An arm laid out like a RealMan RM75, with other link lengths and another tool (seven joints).
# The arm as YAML. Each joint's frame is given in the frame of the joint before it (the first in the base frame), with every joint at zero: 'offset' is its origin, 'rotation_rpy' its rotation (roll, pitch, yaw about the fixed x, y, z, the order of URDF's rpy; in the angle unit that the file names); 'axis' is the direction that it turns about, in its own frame. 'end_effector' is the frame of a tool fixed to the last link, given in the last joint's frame.
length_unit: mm
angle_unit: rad
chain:
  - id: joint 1
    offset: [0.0, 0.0, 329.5]
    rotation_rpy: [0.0, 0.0, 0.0]
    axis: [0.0, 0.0, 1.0]
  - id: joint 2
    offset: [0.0, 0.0, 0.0]
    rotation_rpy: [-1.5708, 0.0, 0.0]
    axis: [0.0, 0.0, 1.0]
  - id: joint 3
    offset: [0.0, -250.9, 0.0]
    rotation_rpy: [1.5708, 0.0, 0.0]
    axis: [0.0, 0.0, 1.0]
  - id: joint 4
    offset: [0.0, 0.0, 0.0]
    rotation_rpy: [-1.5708, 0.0, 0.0]
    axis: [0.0, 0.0, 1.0]
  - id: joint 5
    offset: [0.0, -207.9, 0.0]
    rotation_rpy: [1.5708, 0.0, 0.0]
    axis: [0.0, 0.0, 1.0]
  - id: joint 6
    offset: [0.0, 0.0, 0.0]
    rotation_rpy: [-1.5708, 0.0, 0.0]
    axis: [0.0, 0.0, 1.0]
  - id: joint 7
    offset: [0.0, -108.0, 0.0]
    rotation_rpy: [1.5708, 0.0, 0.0]
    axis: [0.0, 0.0, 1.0]
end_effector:
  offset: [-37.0, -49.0, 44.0]
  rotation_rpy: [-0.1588, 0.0, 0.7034]
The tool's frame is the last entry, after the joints.
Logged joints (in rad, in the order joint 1, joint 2, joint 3, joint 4, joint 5, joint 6, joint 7), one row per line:
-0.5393, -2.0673, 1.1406, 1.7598, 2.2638, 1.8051, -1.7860
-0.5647, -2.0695, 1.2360, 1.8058, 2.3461, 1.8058, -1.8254
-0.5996, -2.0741, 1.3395, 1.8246, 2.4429, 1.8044, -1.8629
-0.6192, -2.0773, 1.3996, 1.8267, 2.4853, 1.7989, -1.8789
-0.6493, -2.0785, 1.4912, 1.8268, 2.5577, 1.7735, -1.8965
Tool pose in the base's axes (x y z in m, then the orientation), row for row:
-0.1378, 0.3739, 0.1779, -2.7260, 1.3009, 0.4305
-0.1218, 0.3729, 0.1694, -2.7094, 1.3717, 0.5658
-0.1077, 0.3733, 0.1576, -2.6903, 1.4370, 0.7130
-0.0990, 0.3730, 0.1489, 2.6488, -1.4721, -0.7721
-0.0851, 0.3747, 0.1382, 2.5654, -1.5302, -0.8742
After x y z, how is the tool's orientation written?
As a rotation vector, in radians.
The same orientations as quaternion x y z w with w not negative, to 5 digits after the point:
-0.89255, 0.42594, 0.14096, 0.04527
-0.87678, 0.44389, 0.18310, 0.02624
-0.85889, 0.45877, 0.22763, 0.00467
0.84700, -0.47073, -0.24689, 0.00720
0.82416, -0.49159, -0.28085, 0.01460

